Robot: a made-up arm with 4 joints.
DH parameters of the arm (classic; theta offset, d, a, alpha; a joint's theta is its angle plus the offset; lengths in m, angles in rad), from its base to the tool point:
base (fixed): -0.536 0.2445 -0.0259 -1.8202
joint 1: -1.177 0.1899 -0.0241 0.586
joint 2: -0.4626 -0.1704 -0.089 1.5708
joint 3: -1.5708 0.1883 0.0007 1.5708
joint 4: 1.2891 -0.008 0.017 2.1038
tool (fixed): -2.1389 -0.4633 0 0
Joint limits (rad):
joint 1: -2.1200..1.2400
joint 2: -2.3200..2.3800
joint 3: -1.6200..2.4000
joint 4: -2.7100..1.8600
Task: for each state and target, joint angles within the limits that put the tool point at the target. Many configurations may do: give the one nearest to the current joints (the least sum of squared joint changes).
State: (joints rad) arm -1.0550 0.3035 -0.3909 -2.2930
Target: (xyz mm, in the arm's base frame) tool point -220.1 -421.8 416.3
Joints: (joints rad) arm -1.4107 0.9013 0.4349 -2.5418
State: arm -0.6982 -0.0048 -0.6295 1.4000
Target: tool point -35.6 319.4 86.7
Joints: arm -1.2354 -0.4413 -1.1412 0.8486
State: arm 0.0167 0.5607 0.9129 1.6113
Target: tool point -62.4 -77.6 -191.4
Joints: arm 0.1220 0.7727 0.8451 1.6464
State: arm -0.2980 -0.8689 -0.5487 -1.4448
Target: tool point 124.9 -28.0 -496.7
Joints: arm 0.2204 -1.3304 -0.2190 -1.6263
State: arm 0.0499 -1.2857 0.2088 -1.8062
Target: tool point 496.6 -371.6 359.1
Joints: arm -0.7283 -1.7310 0.1692 -2.5385
